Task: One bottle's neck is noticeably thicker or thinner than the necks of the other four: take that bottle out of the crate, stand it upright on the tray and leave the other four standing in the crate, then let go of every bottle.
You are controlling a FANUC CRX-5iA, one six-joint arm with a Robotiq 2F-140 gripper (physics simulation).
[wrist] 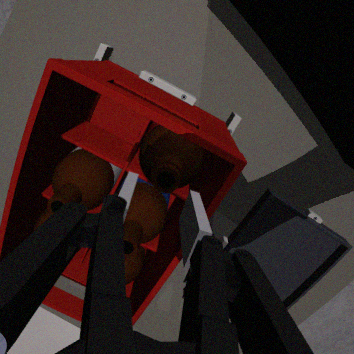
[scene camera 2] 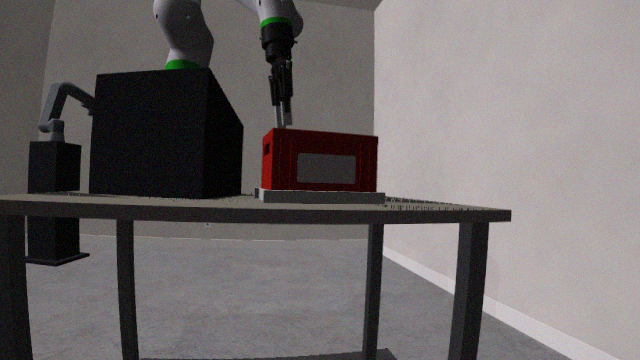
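Pixels of known places: gripper, fingertip midpoint: (wrist: 158, 197) (scene camera 2: 284, 126); arm's base, link origin: (scene camera 2: 180, 96).
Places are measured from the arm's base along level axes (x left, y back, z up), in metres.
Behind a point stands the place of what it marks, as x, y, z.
The red crate (scene camera 2: 325, 142) @(-0.129, -0.437, -0.146) (wrist: 170, 111) @(-0.061, -0.284, -0.175) holds brown bottles. In the wrist view one bottle (wrist: 172, 152) @(-0.031, -0.310, -0.167) stands in the corner compartment by the slotted end wall, a second bottle (wrist: 82, 175) @(-0.081, -0.403, -0.172) is at left, a third bottle (wrist: 150, 207) @(0.000, -0.379, -0.180) shows behind the left finger, and others show partly lower down. Fingers hide some necks; I cannot tell which neck differs. My gripper (scene camera 2: 283, 120) @(-0.026, -0.324, -0.092) (wrist: 158, 197) @(-0.026, -0.324, -0.092) is open and empty, its pads apart low over the crate, near the corner bottle's mouth. A dark grey walled tray (wrist: 292, 255) @(0.271, -0.322, -0.289) appears beside the crate in the wrist view.
A pale grey slab (scene camera 2: 325, 196) @(-0.140, -0.441, -0.277) lies under the crate on the table (scene camera 2: 200, 212) @(-0.361, -0.216, -0.304). The large black robot pedestal (scene camera 2: 150, 135) @(-0.135, 0.014, -0.136) stands left of the crate. White brackets, including a screwed bracket (wrist: 167, 88) @(-0.080, -0.280, -0.264), border the crate's end. One compartment by that end holds no bottle.
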